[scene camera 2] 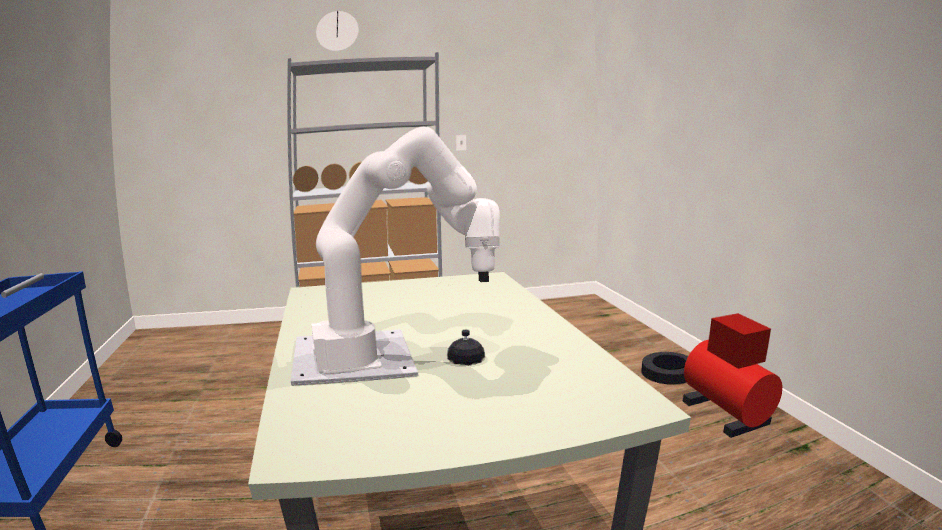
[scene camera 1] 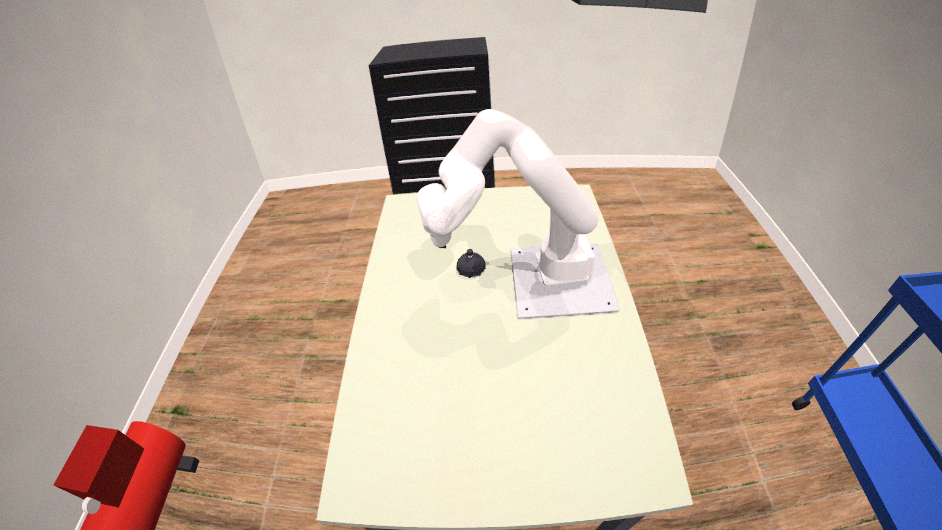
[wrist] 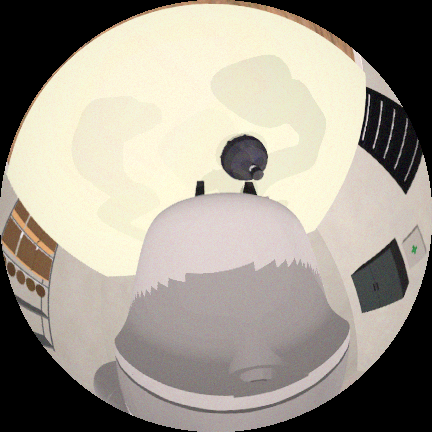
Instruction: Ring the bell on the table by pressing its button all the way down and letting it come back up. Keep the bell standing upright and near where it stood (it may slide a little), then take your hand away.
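Frame: origin at the arm's base, x left, y up, z ahead, level; metres.
Seen in the pictures: hand, its tool point: (scene camera 2: 483, 277) (scene camera 1: 442, 241) (wrist: 224, 204); arm's base, origin of its link: (scene camera 2: 350, 359) (scene camera 1: 561, 267).
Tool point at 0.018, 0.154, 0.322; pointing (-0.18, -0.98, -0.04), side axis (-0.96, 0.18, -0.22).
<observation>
Offsets run from my tool point to a thing's top centre, as dx, dy, dz. Level surfaces: height alone.
The black bell @[-0.065, -0.098, -0.067] (scene camera 1: 470, 265) (scene camera 2: 465, 352) (wrist: 244, 157) stands upright on the pale table @[dy -0.164] (scene camera 1: 500, 428) (scene camera 2: 395, 428) (wrist: 175, 50), in front of the arm's base plate. Its small round button @[-0.065, -0.098, -0.067] (scene camera 1: 469, 251) (scene camera 2: 465, 332) (wrist: 257, 174) sticks up from the dome. My gripper (scene camera 1: 442, 247) (scene camera 2: 484, 279) (wrist: 225, 187) points down, well above the button's height and off to the side away from the arm's base, not touching the bell. Its two black fingers are drawn in, with a gap showing between them in the wrist view and no object held. I read it as shut.
The arm's base plate (scene camera 1: 566, 304) (scene camera 2: 395, 373) is bolted to the table beside the bell. A black drawer cabinet (scene camera 1: 428, 52) (wrist: 392, 140) stands past one table end. A blue cart (scene camera 1: 869, 408) (scene camera 2: 52, 428), a red compressor (scene camera 1: 148, 468) (scene camera 2: 731, 382) and a shelf rack (scene camera 2: 363, 64) stand off the table.
</observation>
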